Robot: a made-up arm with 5 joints.
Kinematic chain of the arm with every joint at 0, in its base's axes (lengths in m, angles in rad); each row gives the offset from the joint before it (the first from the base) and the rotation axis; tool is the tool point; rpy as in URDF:
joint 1: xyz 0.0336 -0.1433 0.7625 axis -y
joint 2: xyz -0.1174 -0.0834 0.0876 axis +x
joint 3: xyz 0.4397 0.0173 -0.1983 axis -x
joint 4: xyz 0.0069 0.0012 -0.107 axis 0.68 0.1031 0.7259
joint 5: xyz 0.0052 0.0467 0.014 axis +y
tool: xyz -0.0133 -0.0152 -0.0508 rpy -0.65 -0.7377 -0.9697
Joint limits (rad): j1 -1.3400..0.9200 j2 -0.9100..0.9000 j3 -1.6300..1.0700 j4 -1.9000..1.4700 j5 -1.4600..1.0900
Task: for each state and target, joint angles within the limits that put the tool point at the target. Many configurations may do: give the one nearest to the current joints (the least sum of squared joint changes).
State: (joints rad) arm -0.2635 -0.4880 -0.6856 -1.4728 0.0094
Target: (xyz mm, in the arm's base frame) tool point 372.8 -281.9 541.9
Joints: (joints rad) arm 0.0245 -0.6412 -1.0132 -1.4265 0.1851
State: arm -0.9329 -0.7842 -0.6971 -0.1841 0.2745
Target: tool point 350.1 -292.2 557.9
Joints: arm 0.0136 -0.7239 -0.8809 -0.1770 0.2461
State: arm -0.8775 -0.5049 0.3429 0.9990 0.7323
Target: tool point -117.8 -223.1 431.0
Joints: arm -1.3211 -0.0509 0.1517 0.8051 0.4354
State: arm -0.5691 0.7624 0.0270 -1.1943 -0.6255
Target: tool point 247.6 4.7 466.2
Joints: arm -0.5596 0.9000 0.0236 -1.9000 -0.5122
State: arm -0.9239 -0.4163 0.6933 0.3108 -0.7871
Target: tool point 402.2 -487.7 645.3
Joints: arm -0.0543 -0.8284 0.6913 -0.0303 -1.1010
